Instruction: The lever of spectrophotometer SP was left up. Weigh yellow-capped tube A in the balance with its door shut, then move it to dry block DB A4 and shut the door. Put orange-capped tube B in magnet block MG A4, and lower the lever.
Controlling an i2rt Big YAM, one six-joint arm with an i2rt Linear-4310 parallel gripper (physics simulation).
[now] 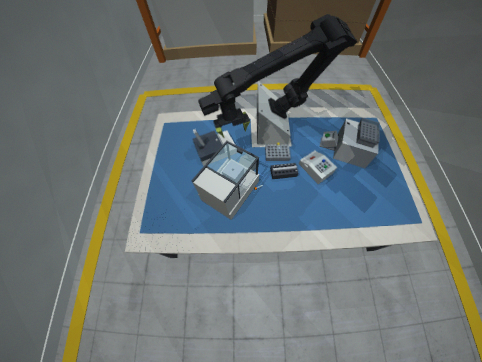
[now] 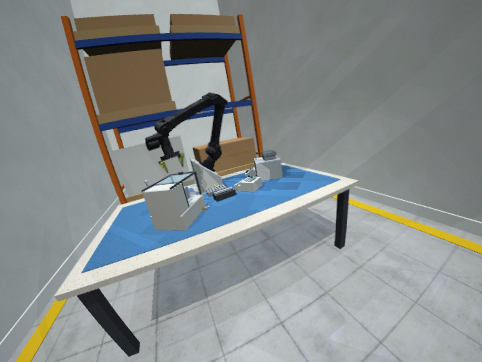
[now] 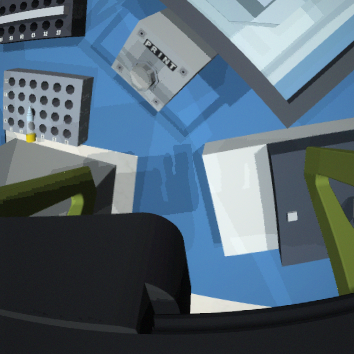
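Note:
My gripper (image 1: 232,129) (image 2: 173,167) (image 3: 196,169) is open and empty, high above the table behind the balance. The balance (image 1: 218,185) (image 2: 170,210) has a glass chamber; its door state is unclear. Yellow-capped tube A (image 1: 278,144) (image 3: 30,125) is at the arm-side edge of the grey rack (image 1: 277,152) (image 3: 52,107). Orange-capped tube B (image 1: 258,187) (image 2: 205,207) is beside the balance. A dark instrument (image 1: 212,150) (image 3: 300,245), seemingly the spectrophotometer, has a raised light post; lever position is unclear. The black block (image 1: 284,171) (image 2: 224,194) appears to be the magnet block.
A white box (image 1: 352,151) (image 2: 270,171) with a grey perforated block (image 1: 369,131) stands at the right. A keypad device (image 1: 318,166) and a small green-button unit (image 1: 329,138) stand left of it. The PRINT unit (image 3: 167,57) lies between rack and balance.

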